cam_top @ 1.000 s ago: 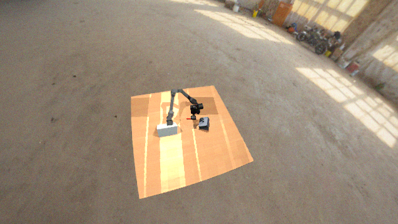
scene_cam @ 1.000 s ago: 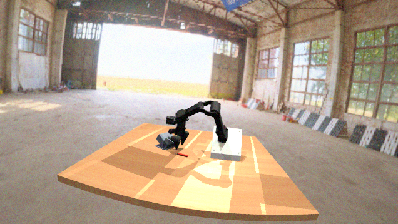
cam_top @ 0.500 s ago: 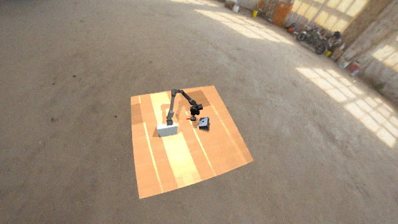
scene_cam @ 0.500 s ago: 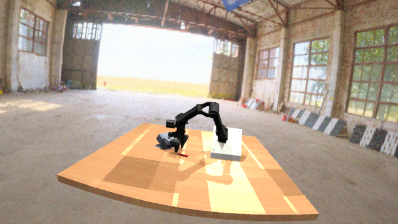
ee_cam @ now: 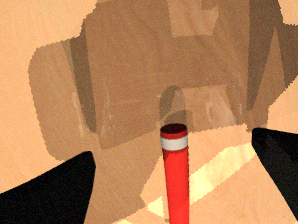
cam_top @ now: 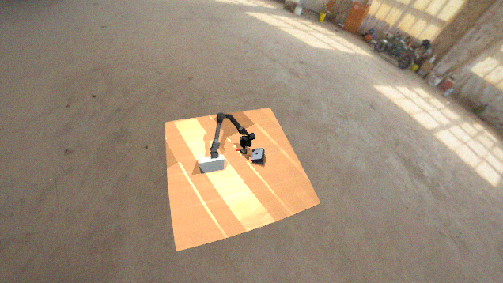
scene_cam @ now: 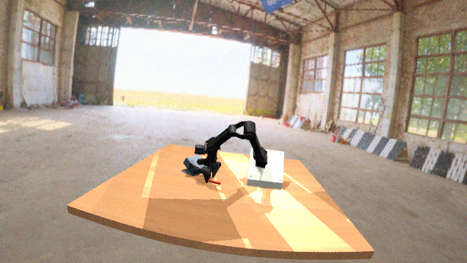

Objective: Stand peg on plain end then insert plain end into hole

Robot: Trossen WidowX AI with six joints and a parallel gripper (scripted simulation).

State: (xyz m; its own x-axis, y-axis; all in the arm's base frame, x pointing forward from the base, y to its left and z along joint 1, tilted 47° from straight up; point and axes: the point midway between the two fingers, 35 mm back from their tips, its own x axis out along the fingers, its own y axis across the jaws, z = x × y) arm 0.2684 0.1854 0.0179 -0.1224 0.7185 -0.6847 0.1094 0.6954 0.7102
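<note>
Right now my gripper tip is 1 cm past the red peg. From my gripper tip the other things lie so: grey sloped panel (13 cm ahead, 10 cm to the right, 5 cm above).
</note>
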